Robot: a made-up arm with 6 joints.
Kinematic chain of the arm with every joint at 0, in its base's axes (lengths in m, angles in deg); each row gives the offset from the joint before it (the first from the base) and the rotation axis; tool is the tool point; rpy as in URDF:
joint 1: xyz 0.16 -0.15 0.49 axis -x
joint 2: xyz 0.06 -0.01 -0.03 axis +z
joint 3: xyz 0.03 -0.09 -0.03 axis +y
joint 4: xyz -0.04 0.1 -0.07 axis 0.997 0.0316 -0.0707
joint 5: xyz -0.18 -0.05 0 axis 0.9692 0.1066 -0.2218
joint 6: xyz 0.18 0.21 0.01 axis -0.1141 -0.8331 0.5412
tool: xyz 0 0.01 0.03 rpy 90 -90 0
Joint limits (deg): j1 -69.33..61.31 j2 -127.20..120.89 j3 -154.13..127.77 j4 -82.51..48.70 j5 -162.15..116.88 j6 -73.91..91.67
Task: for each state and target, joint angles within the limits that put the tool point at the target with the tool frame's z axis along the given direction. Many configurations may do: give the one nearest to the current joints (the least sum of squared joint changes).
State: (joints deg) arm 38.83 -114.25 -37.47 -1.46 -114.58 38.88
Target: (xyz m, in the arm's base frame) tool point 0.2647 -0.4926 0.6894 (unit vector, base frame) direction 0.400 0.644 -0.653
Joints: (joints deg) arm 61.31 -67.88 -77.92 8.79 -137.77 18.96
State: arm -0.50 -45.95 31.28 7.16 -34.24 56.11
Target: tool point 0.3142 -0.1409 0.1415 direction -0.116 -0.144 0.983
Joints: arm 1.55 -90.28 -7.89 -6.90 -69.50 21.76
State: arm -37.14 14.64 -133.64 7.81 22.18 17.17
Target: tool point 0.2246 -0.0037 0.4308 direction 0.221 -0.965 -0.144
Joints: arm -29.45 4.18 -154.13 -24.38 52.52 22.24
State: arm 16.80 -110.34 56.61 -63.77 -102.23 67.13
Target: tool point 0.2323 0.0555 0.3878 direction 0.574 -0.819 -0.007
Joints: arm 25.06 -127.20 79.15 -82.48 -54.66 68.30
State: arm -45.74 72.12 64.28 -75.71 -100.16 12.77
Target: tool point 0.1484 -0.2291 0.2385 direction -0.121 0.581 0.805
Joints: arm -58.94 39.34 68.37 -80.08 -61.73 26.43
